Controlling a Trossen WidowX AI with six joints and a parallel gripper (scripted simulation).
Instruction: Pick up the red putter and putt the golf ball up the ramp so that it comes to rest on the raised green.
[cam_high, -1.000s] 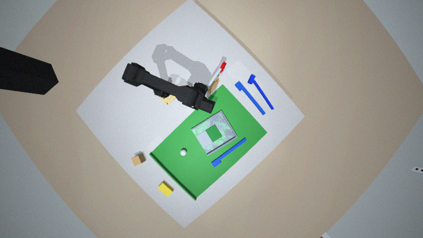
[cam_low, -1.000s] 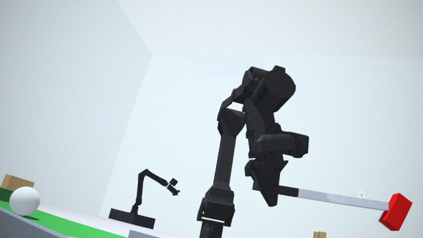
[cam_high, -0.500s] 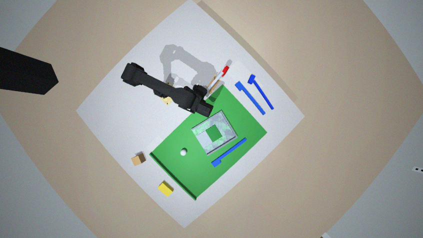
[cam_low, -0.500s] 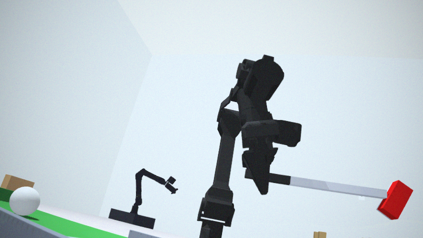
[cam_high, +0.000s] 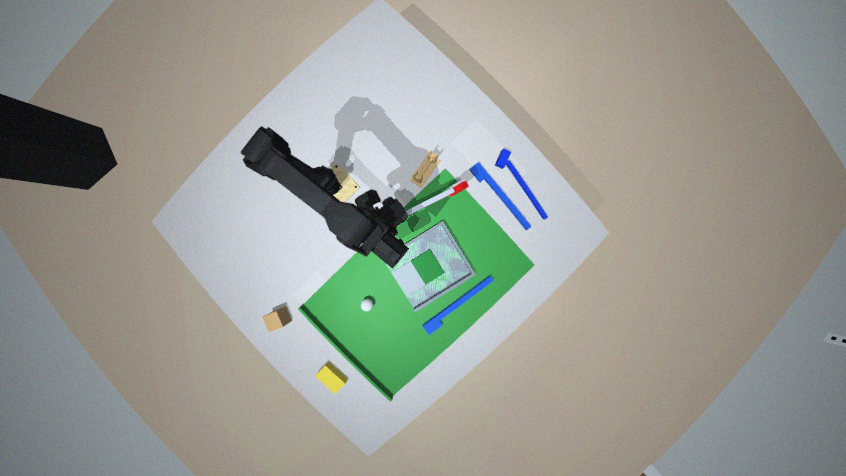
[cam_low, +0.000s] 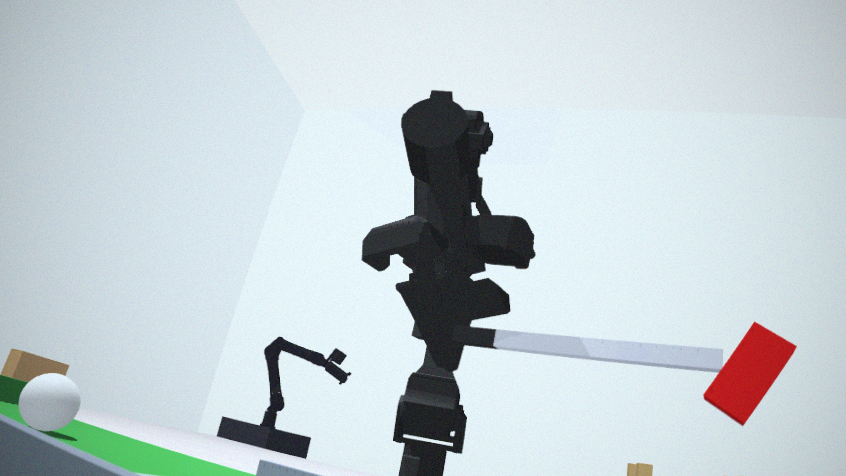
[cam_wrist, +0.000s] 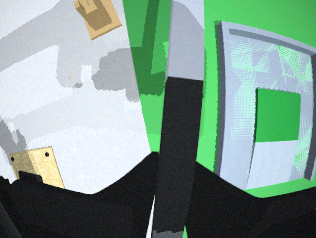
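My gripper tip is now 10 mm short of the red putter, 120 mm to the right of it and 20 mm below it. The rest, counted from my gripper tip: white golf ball 190 mm ahead, 230 mm to the right, 100 mm below; wooden rack 110 mm behind, 200 mm to the left, 90 mm below; tan block 60 mm ahead, 540 mm to the right, 90 mm below.
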